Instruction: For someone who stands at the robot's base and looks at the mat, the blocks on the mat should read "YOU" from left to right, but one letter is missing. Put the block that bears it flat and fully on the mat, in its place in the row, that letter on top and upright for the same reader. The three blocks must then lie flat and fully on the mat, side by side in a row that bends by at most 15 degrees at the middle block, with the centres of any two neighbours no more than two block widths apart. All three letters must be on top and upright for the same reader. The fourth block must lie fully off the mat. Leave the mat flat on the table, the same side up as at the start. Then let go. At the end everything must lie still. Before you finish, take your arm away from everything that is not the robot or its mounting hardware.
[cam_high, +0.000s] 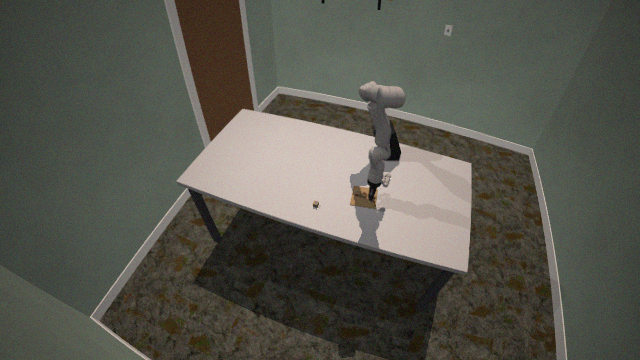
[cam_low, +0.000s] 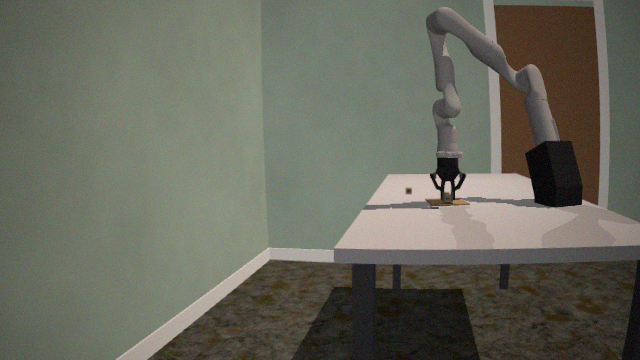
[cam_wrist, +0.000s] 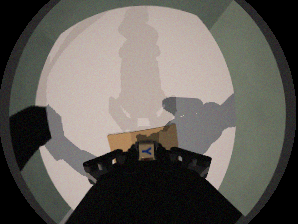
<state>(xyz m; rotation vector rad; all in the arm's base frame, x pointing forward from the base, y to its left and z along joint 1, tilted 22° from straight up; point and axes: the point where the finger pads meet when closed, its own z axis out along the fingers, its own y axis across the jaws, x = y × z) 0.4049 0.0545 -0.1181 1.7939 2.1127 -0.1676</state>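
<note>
Now: the tan mat 4 cm to the right of my hand and 3 cm below it.
</note>
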